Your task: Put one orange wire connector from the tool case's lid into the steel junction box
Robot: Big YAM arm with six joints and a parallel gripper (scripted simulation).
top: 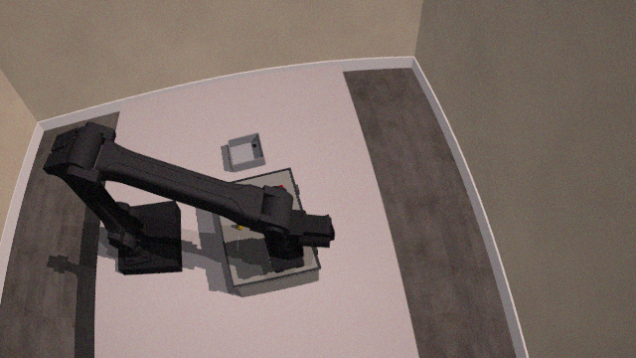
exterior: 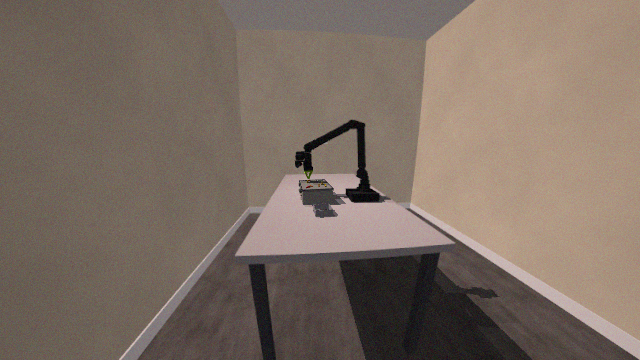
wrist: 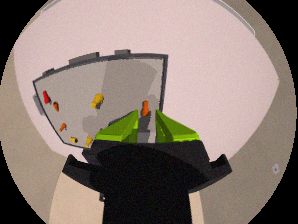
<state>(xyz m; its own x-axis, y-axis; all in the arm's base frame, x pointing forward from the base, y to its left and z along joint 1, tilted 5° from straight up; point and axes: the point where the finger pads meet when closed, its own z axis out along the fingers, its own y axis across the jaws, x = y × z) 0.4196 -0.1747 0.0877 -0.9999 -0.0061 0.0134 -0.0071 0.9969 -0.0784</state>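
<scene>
My hand is 30 mm past the tool case, 130 mm to the right of it and 60 mm above it. The rest, counted from my hand: red connector 30 mm ahead, 220 mm to the left, 20 mm below.
</scene>
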